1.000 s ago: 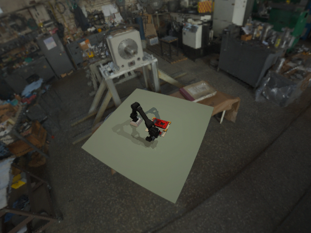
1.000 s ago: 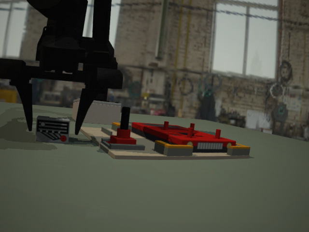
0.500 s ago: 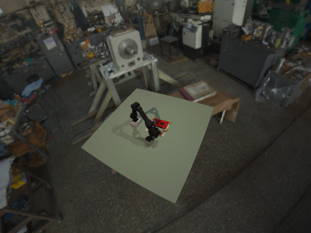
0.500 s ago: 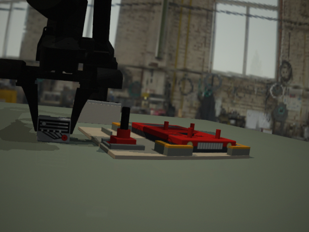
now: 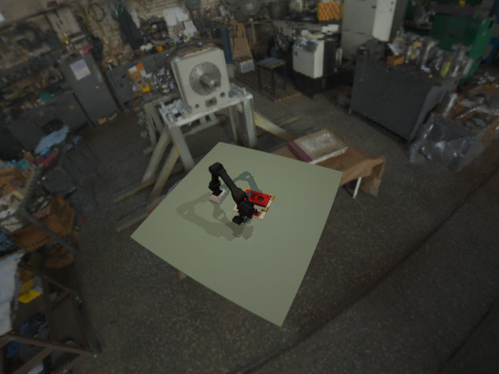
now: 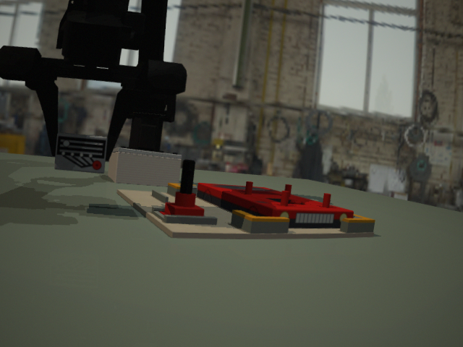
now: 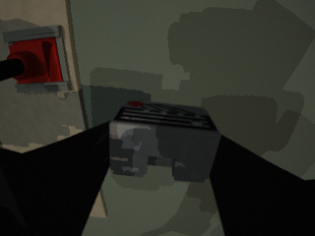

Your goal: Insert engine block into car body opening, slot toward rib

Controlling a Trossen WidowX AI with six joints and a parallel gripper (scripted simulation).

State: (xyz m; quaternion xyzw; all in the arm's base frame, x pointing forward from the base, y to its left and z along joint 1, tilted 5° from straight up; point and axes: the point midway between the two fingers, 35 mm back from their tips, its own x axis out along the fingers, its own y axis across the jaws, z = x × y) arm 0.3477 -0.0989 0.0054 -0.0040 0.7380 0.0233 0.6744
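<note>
My gripper tip is 30 mm short of the black post, 110 mm to the right of it and 20 mm above it. The rest, counted from my gripper tip: engine block (10 mm above).
</note>
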